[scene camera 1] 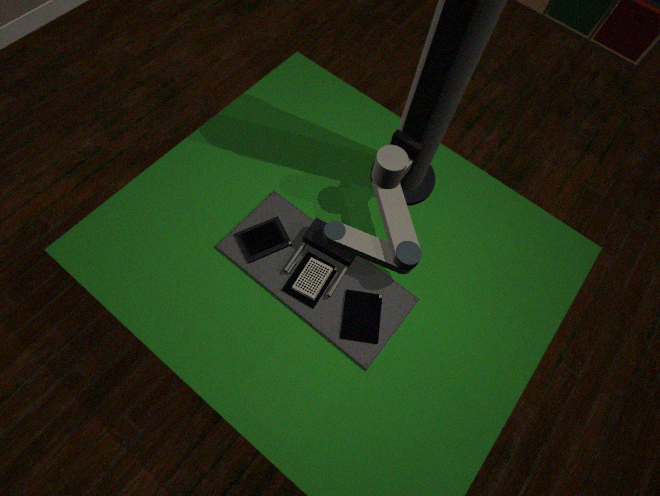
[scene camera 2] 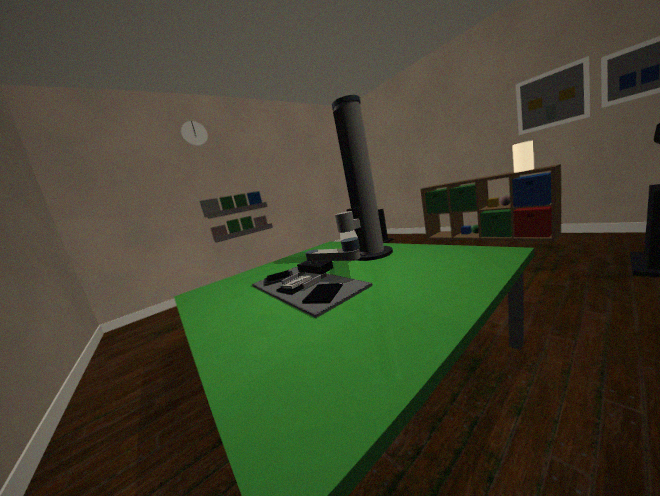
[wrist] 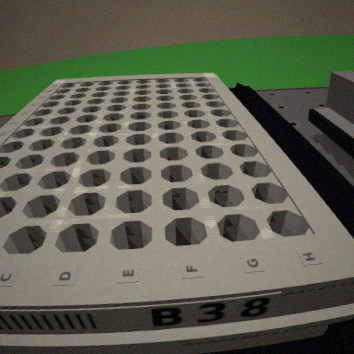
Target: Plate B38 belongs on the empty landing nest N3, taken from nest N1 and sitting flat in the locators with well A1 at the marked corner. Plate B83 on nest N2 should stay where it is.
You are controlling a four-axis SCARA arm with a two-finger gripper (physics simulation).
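Plate B38 [scene camera 1: 313, 277] [scene camera 2: 298, 281] [wrist: 150, 270], pale with many wells, lies on the black middle nest [scene camera 1: 314, 303] between my fingers. It looks level; whether it is fully down in the locators cannot be told. The wrist view shows letters C to H along its near edge; well A1 does not show there. My gripper [scene camera 1: 315, 271] is open, its fingers apart from the plate's long sides. A dark framed shape [scene camera 1: 263, 238] [scene camera 2: 277, 276], perhaps plate B83 on its nest, is at the left. A flat black nest [scene camera 1: 361, 316] [scene camera 2: 323, 292] is at the right. Nest numbers are unreadable.
The nests stand on a grey board [scene camera 1: 394, 298] [scene camera 2: 349, 288] on the green table [scene camera 1: 426, 373] [scene camera 2: 341, 362]. The arm's column [scene camera 1: 448, 69] [scene camera 2: 356, 170] rises behind the board. The dark gripper body [scene camera 1: 314, 233] [scene camera 2: 315, 266] is beside the middle nest.
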